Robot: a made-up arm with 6 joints.
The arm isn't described. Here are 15 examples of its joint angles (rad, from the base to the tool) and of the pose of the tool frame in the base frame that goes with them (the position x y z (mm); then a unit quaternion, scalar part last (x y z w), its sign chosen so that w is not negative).
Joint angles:
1: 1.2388 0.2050 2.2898 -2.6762 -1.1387 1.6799
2: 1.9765 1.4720 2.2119 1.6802 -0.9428 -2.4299
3: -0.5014 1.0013 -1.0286 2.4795 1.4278 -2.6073
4: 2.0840 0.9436 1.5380 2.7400 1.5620 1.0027
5: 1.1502 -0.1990 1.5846 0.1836 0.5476 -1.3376
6: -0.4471 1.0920 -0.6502 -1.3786 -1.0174 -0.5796
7: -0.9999 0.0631 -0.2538 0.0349 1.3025 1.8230
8: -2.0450 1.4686 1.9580 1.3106 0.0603 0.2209
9: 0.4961 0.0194 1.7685 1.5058 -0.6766 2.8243
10: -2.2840 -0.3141 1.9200 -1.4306 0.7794 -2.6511
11: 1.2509 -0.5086 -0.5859 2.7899 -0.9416 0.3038
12: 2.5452 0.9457 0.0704 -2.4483 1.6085 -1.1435
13: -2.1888 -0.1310 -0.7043 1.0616 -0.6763 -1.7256
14: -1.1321 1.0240 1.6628 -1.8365 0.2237 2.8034
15: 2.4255 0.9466 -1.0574 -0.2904 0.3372 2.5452
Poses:
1: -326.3 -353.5 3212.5 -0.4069 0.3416 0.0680 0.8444
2: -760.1 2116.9 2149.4 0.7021 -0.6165 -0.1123 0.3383
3: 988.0 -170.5 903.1 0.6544 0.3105 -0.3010 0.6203
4: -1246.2 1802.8 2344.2 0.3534 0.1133 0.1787 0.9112
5: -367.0 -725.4 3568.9 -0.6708 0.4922 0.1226 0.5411
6: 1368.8 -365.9 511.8 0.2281 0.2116 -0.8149 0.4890
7: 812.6 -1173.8 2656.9 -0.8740 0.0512 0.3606 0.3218
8: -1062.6 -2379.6 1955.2 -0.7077 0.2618 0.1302 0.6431
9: -188.6 -231.1 3639.3 -0.7107 0.4697 0.3614 0.3790
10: 630.3 993.8 3267.9 0.7144 -0.6005 0.3474 0.0908
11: 195.6 590.3 2638.6 0.8243 0.1838 -0.5111 0.1597
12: -1478.0 1129.1 1115.9 0.3169 -0.5792 -0.3995 0.6360
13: -688.8 -851.6 1995.9 -0.5392 -0.0812 -0.7987 0.2543
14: 1009.9 -2125.3 2622.1 -0.7903 -0.2866 0.1632 0.5163
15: -789.4 719.7 602.2 0.0196 -0.2748 -0.5113 0.8141
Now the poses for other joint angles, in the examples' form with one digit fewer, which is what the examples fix.
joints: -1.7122 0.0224 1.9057 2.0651 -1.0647 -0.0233
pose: -36 484 3494 0.837 -0.333 0.434 0.023
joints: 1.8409 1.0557 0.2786 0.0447 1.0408 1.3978
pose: -725 2456 1283 -0.080 0.681 -0.643 0.341
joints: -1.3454 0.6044 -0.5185 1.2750 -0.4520 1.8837
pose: 339 -1680 1204 0.281 0.242 0.801 0.471
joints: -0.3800 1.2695 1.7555 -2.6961 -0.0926 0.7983
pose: 2434 -888 2199 0.394 -0.834 -0.368 0.115
